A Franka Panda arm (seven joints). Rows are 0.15 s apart.
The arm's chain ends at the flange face. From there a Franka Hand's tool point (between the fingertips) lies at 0.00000 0.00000 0.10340 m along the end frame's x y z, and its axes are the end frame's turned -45 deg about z.
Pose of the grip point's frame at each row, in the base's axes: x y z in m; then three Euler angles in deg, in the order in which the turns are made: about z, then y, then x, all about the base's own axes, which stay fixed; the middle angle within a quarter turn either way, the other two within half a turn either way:
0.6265, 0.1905, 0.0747, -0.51, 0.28, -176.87
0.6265, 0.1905, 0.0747, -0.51, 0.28, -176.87
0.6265, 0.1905, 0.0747, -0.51, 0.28, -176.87
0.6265, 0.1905, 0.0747, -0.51, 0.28, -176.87
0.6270, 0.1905, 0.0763, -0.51, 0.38, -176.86
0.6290, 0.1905, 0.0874, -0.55, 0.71, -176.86
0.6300, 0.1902, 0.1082, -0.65, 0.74, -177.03
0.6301, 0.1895, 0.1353, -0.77, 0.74, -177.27
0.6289, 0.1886, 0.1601, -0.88, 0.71, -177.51
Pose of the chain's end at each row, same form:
0.6260, 0.1849, 0.1779, 44.49, 0.28, -176.87
0.6260, 0.1849, 0.1779, 44.49, 0.28, -176.87
0.6260, 0.1849, 0.1779, 44.49, 0.28, -176.87
0.6260, 0.1849, 0.1779, 44.49, 0.28, -176.87
0.6263, 0.1848, 0.1795, 44.49, 0.38, -176.86
0.6277, 0.1848, 0.1906, 44.45, 0.71, -176.86
0.6287, 0.1848, 0.2115, 44.35, 0.74, -177.03
0.6288, 0.1846, 0.2386, 44.23, 0.74, -177.27
0.6276, 0.1841, 0.2634, 44.12, 0.71, -177.51

